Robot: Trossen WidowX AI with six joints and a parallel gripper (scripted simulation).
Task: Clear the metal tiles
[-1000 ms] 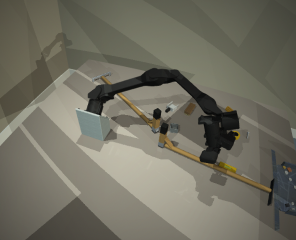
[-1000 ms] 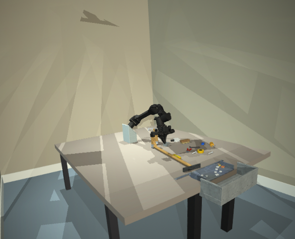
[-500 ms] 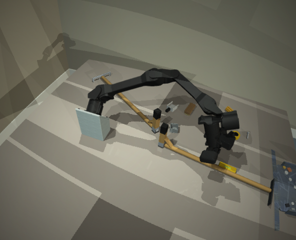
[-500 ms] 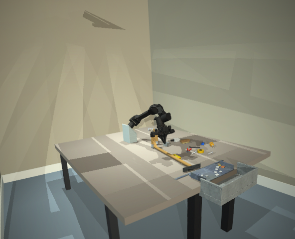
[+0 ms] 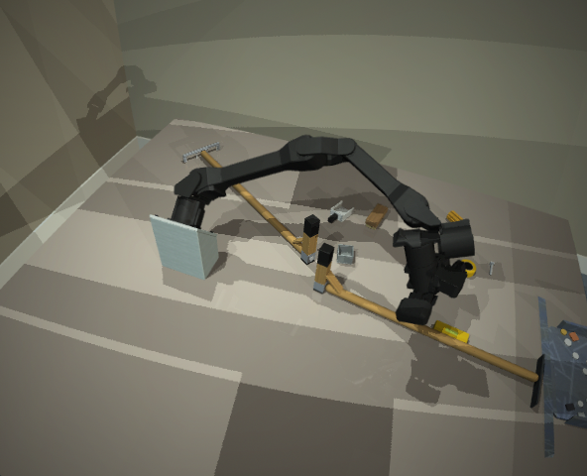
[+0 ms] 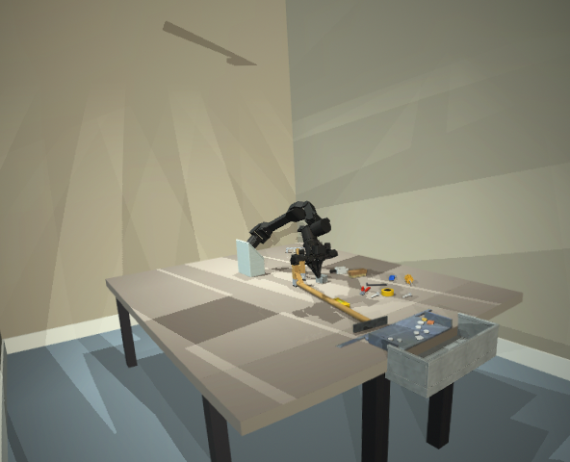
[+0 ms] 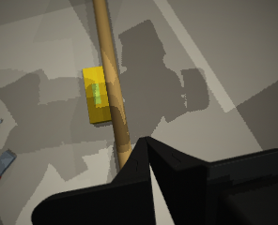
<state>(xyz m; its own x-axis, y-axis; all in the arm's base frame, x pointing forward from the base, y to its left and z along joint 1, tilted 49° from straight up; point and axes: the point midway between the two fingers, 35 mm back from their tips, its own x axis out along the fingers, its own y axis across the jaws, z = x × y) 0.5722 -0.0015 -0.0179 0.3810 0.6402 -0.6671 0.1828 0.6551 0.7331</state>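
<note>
Now: gripper tip 2 cm short of the long scraper, 2 cm to the right of it and 4 cm above it. From my gripper tip the other things lie so: yellow tape roll 11 cm ahead, 27 cm to the left, 10 cm below; small grey box 22 cm behind, 19 cm to the left, 10 cm below; yellow spirit level 8 cm ahead, 5 cm to the left, 9 cm below.
</note>
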